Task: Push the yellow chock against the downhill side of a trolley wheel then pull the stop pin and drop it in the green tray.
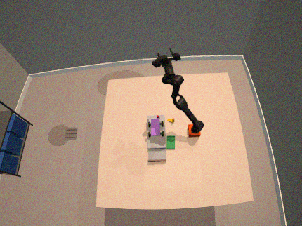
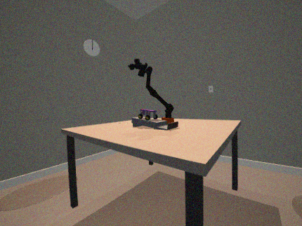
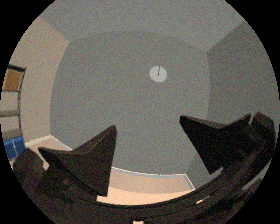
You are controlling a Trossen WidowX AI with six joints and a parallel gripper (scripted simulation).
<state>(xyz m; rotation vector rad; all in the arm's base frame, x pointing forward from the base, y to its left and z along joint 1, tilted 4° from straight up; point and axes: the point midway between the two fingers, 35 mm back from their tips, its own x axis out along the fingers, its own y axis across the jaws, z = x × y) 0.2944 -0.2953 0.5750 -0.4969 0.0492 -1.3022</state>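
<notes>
Right now the yellow chock is 5 cm behind my gripper tip, 22 cm to the left of it and 64 cm below it. From my gripper tip the other things lie so: grey ramp 7 cm ahead, 35 cm to the left, 62 cm below; red-headed stop pin 6 cm ahead, 24 cm to the left, 54 cm below; purple-topped trolley 7 cm ahead, 34 cm to the left, 56 cm below.
</notes>
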